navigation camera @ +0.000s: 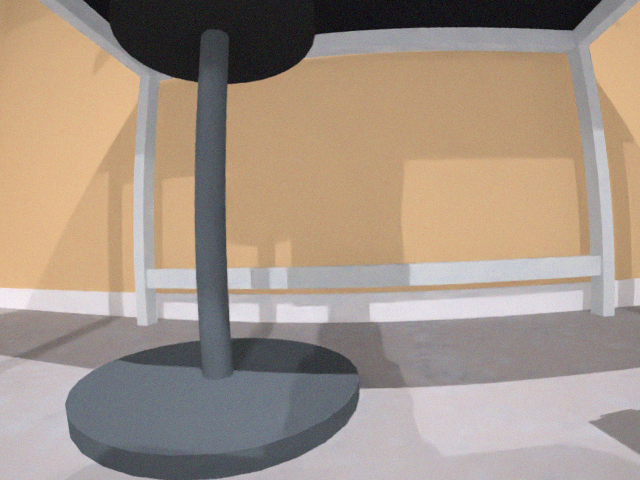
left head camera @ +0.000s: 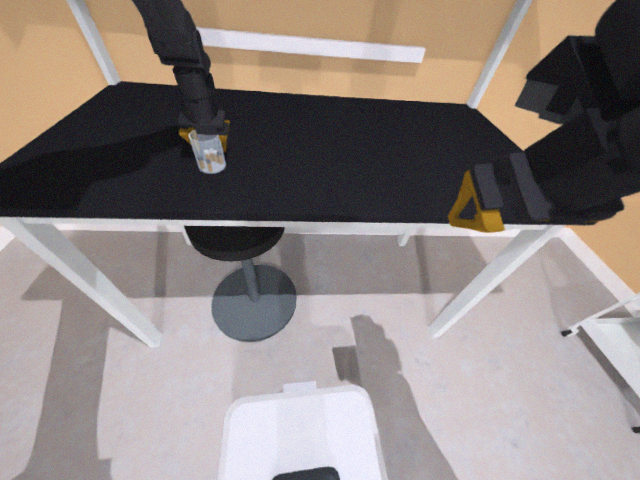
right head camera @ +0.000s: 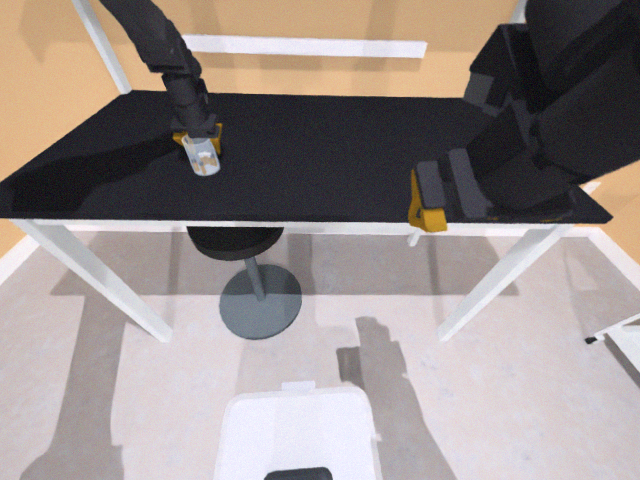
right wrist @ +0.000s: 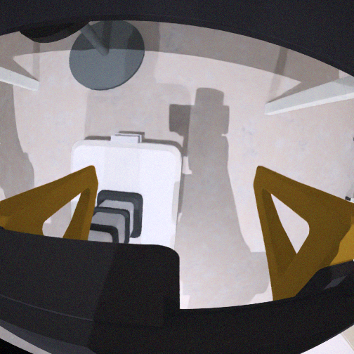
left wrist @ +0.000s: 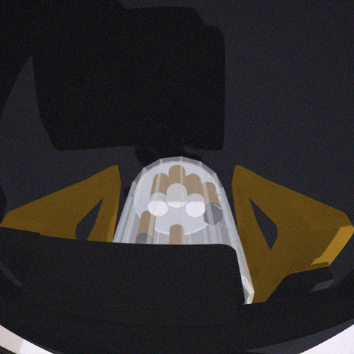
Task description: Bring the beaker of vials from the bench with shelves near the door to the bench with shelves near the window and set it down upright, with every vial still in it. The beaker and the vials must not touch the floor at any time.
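Note:
The clear beaker (left head camera: 209, 160) (right head camera: 203, 161) (left wrist: 177, 222) is roughly upright over the black bench top (left head camera: 336, 155) (right head camera: 310, 155) (left wrist: 285, 75), left of its middle in the head views. Several tan vials with white or grey caps show inside it. My left gripper (left head camera: 206, 140) (right head camera: 199, 142) (left wrist: 176, 174) is shut on the beaker, one yellow finger on each side. I cannot tell whether the beaker's base touches the bench. Its near part is hidden in the left wrist view. My right gripper (left head camera: 476, 206) (right head camera: 427, 206) (right wrist: 175, 174) is open and empty near the bench's front edge at the right.
A round stool (left head camera: 253, 302) (right head camera: 260, 301) (right wrist: 106, 57) (navigation camera: 211, 408) stands partly under the bench's front edge. A white cart (left head camera: 615, 335) (right head camera: 628, 341) stands at the far right. My white base (left head camera: 302, 428) (right head camera: 297, 431) (right wrist: 155, 165) is in front of the bench. A white rail (left head camera: 310, 45) (right head camera: 305, 47) runs along the back.

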